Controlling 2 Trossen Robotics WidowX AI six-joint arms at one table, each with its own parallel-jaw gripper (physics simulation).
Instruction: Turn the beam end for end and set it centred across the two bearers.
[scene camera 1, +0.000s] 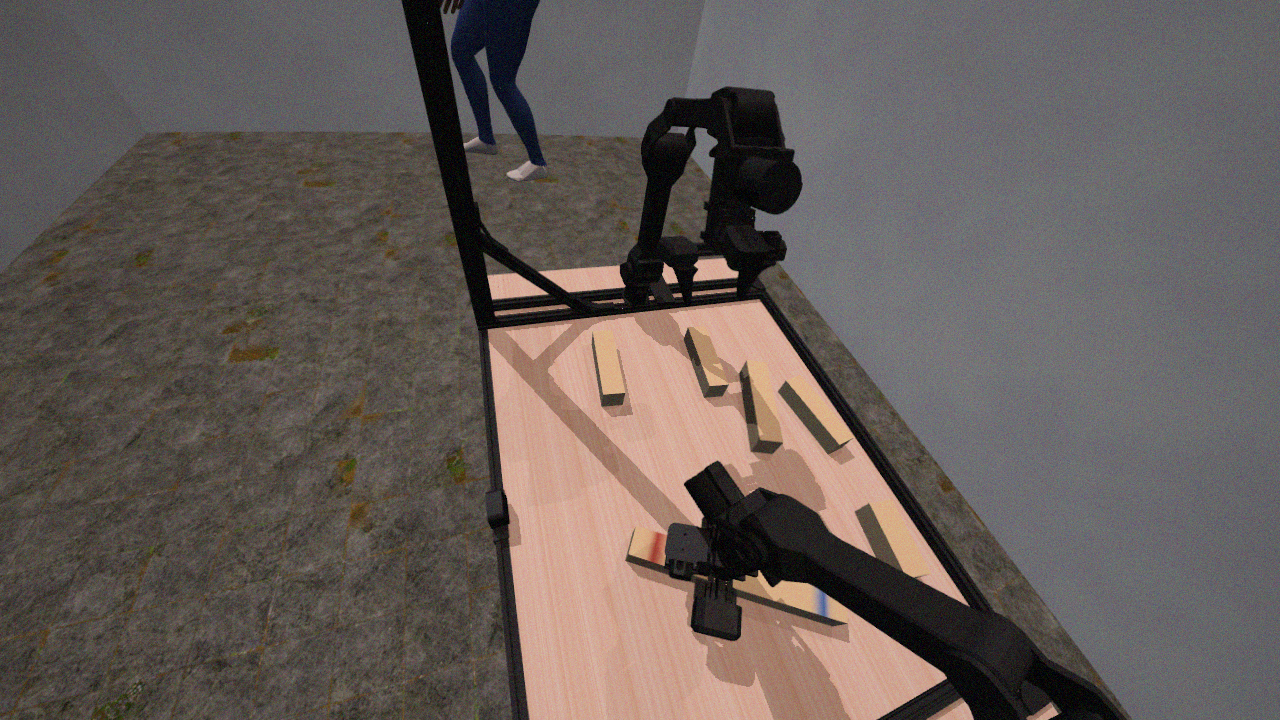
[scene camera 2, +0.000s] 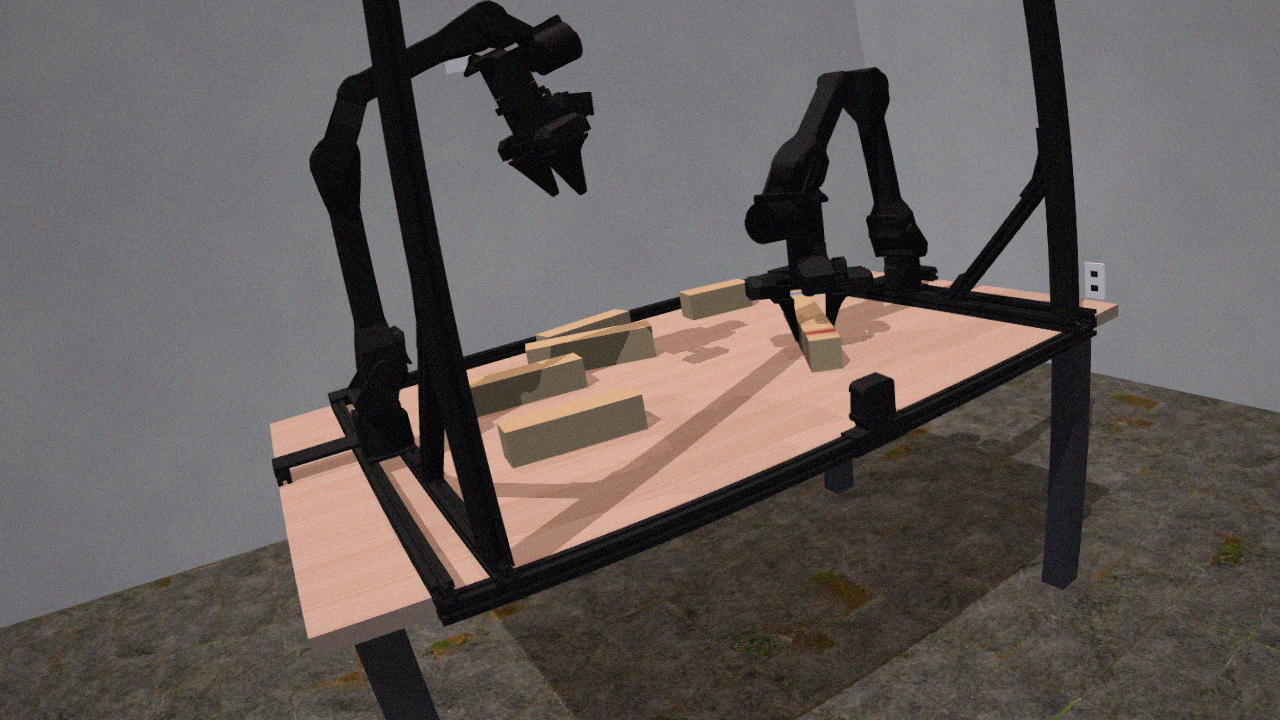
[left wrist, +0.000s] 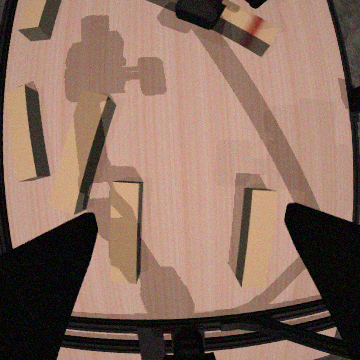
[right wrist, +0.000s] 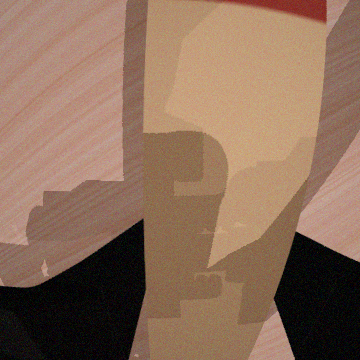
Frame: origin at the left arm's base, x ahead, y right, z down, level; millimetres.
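Seen in the pictures: left gripper, between the fingertips: (scene camera 1: 713, 303) (scene camera 2: 569, 194) (left wrist: 192, 217); right gripper, between the fingertips: (right wrist: 204, 225); left arm's base, origin of its link: (scene camera 1: 635, 296) (scene camera 2: 387, 451) (left wrist: 187, 338); right arm's base, origin of its link: (scene camera 2: 904, 288).
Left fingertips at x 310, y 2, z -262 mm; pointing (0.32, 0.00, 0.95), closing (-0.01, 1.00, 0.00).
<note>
Offsets run from my left fingertips to a thing's top centre.
The beam {dx +341, dy +32, dz +237 mm} (scene camera 1: 647, 546) (scene camera 2: 820, 343) (left wrist: 250, 30) (right wrist: 243, 89) is a long wooden plank with a red band near one end and a blue band near the other. It lies flat on the table near the front. My right gripper (scene camera 1: 705, 579) (scene camera 2: 815, 325) (right wrist: 204, 225) is down over the beam's middle, its fingers pressed against both long sides. The two bearers {dx -101, dy +124, dz +237 mm} (scene camera 1: 609, 367) {dx -78, dy -98, dz +237 mm} (scene camera 1: 706, 360) (scene camera 2: 573, 422) (scene camera 2: 526, 382) (left wrist: 257, 236) (left wrist: 123, 232) lie parallel at the far end. My left gripper (scene camera 1: 716, 282) (scene camera 2: 559, 179) (left wrist: 192, 217) hangs high above them, open and empty.
Three more wooden blocks {dx +60, dy -166, dz +231 mm} (scene camera 1: 760, 407) {dx +105, dy -281, dz +237 mm} (scene camera 1: 816, 415) {dx +372, dy -270, dz +234 mm} (scene camera 1: 893, 536) lie along the right side of the table. A black frame (scene camera 1: 497, 429) edges the table, with a tall post (scene camera 1: 447, 157) at the far left corner. A person (scene camera 1: 502, 79) stands beyond it.
</note>
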